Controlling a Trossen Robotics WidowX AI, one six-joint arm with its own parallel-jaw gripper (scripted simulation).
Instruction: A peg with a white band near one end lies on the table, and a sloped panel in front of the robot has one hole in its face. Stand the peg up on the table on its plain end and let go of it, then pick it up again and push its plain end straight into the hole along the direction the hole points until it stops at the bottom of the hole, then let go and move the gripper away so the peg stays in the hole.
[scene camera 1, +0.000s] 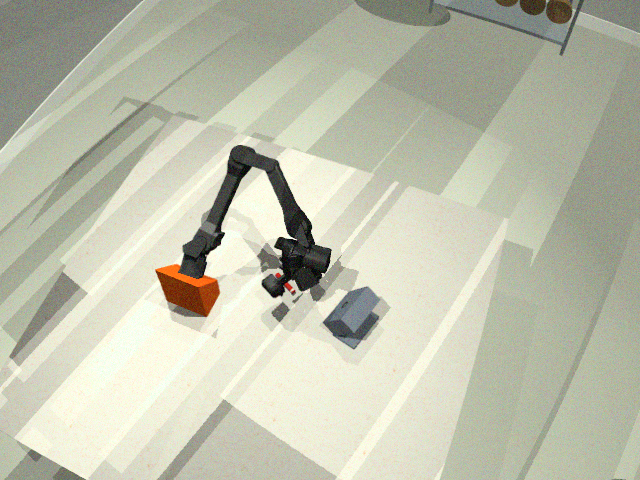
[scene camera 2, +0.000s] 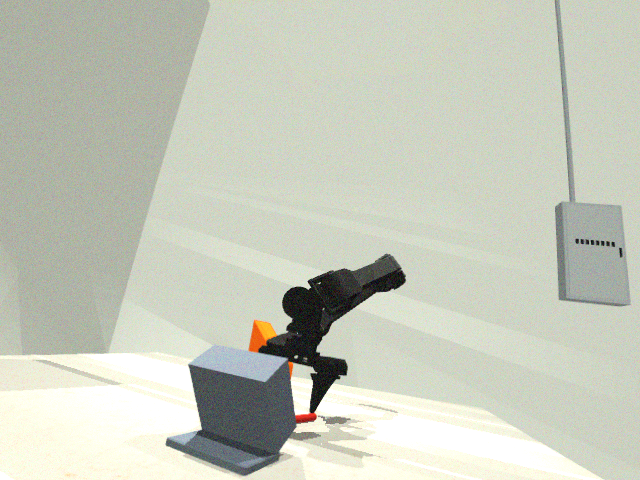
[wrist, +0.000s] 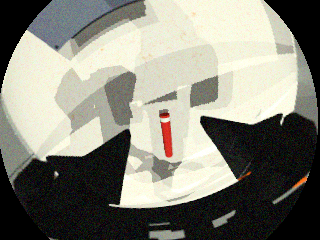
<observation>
my gripper: scene camera 1; scene camera 2; wrist 166, 125
same spot on my gripper: (scene camera 1: 305, 278) = (scene camera 2: 282, 338)
</observation>
